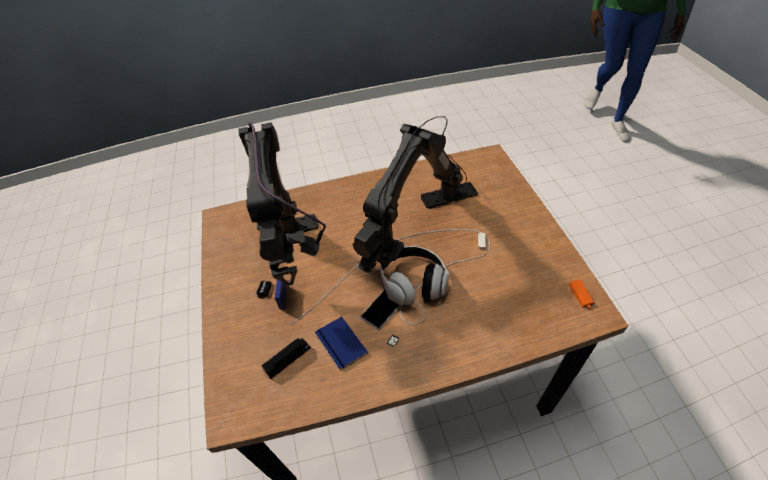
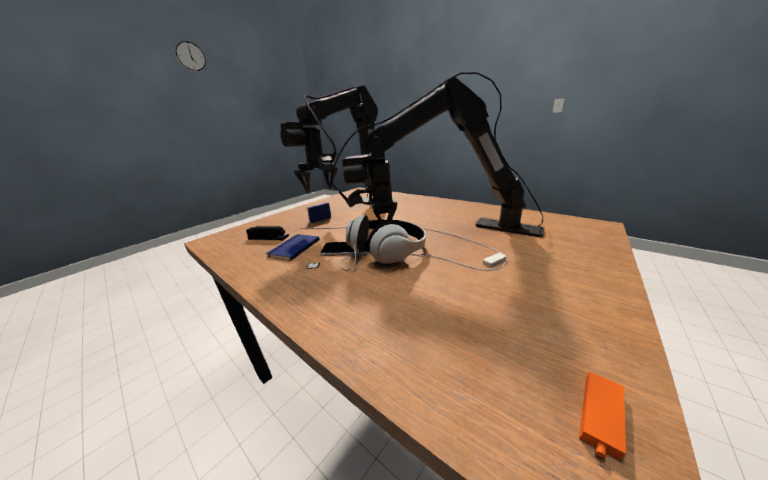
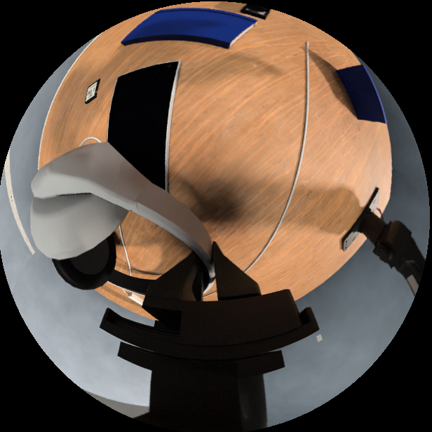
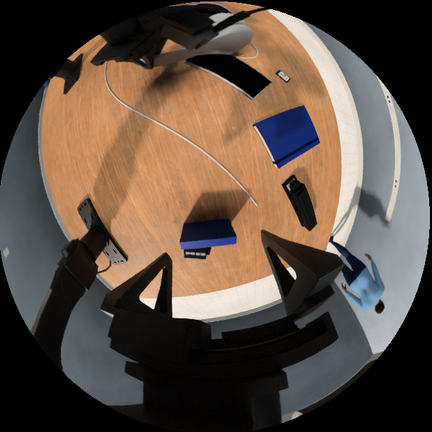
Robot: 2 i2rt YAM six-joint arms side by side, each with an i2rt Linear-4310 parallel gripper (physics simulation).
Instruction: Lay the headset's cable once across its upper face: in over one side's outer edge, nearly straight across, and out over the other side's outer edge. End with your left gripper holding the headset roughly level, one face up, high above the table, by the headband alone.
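Places are measured from the left arm's base along level axes (x back, y right, z up), in millimetres.
Pixels of known places: left gripper, fingertip midpoint: (image 1: 386,265); right gripper, fingertip midpoint: (image 1: 288,272) (image 2: 319,190); left arm's base at its link origin: (image 1: 449,195) (image 2: 508,228); right arm's base at its link origin: (image 1: 289,228).
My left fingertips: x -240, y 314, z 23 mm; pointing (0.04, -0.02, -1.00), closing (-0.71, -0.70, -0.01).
For each thing: its top centre in the pictures, then the offset to it from my left fingertips. "spot": a spot on its surface instead.
- thin pale cable at a spot on its surface: (image 1: 325,295) spot: dx -31, dy +203, dz -21 mm
- small white box at its top centre: (image 2: 495,257) (image 1: 481,239) dx +0, dy -326, dz -11 mm
- black phone at its top centre: (image 2: 348,246) (image 1: 385,304) dx -127, dy +45, dz -15 mm
- blue notebook at its top centre: (image 1: 340,341) (image 2: 293,244) dx -204, dy +199, dz -11 mm
- black stapler at its top centre: (image 1: 284,352) (image 2: 265,227) dx -204, dy +354, dz +17 mm
- small tag at its top centre: (image 1: 393,340) dx -244, dy +60, dz -21 mm
- blue box at its top centre: (image 1: 278,285) (image 2: 318,204) dx +10, dy +329, dz +37 mm
- orange block at its top centre: (image 2: 605,410) (image 1: 582,293) dx -303, dy -517, dz -8 mm
The grey-white headset (image 1: 400,289) (image 2: 393,243) (image 3: 82,167) (image 4: 235,40) hangs low at the table's middle, cups toward the front, tilted on edge rather than level. My left gripper (image 1: 378,264) (image 2: 385,215) (image 3: 207,246) is shut on its headband near one cup. A thin pale cable (image 1: 325,295) (image 3: 306,115) (image 4: 180,136) loops below the cups, runs right to a small white box (image 1: 481,240) (image 2: 495,259), and back left behind the headset to its free end. No strand shows across the cups. My right gripper (image 1: 284,275) (image 2: 317,185) (image 4: 212,247) is open and empty, high at the left.
A black phone (image 1: 379,310) (image 2: 336,248) lies beside the headset. A blue notebook (image 1: 341,342), a black stapler (image 1: 286,357) and a small tag (image 1: 393,340) lie nearer the front. A blue box (image 1: 280,294) stands below my right gripper. An orange block (image 1: 581,293) (image 2: 603,416) lies at the right.
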